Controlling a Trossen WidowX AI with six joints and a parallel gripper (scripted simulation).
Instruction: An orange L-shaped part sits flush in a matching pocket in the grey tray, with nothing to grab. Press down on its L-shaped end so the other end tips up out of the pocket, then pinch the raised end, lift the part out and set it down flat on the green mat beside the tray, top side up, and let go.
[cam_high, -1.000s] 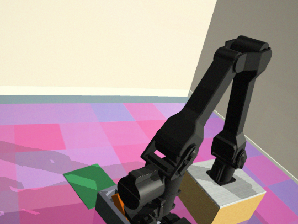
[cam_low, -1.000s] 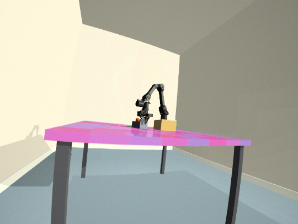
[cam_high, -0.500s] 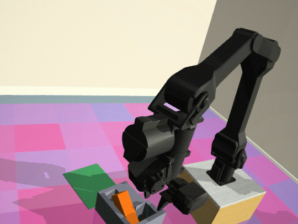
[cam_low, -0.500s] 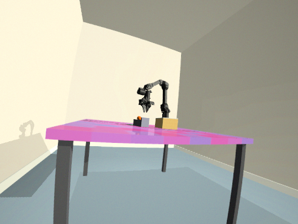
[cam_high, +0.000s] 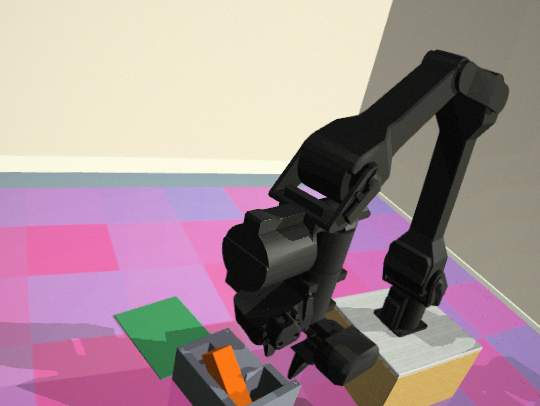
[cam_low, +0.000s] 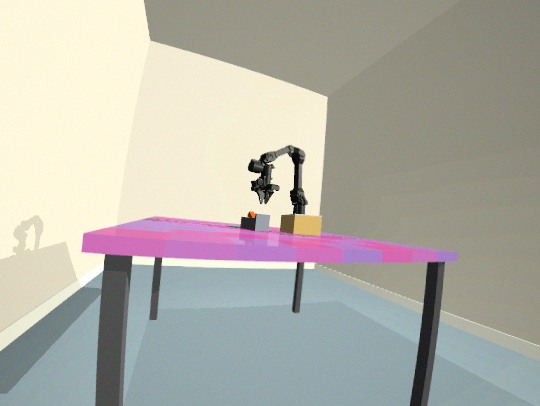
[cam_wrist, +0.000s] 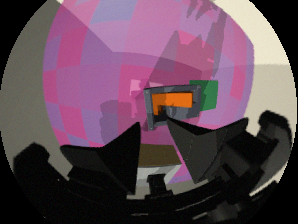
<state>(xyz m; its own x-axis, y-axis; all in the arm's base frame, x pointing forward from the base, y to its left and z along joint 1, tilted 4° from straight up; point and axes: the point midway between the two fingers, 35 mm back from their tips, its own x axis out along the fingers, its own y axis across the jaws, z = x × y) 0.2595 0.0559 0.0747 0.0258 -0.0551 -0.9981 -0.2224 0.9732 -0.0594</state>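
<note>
Now: the orange L-shaped part 1 cm ahead of my gripper tip, 4 cm to the right of it and 10 cm below it. The rest, counted from my gripper tip: green mat: 5 cm ahead, 22 cm to the right, 16 cm below.
</note>
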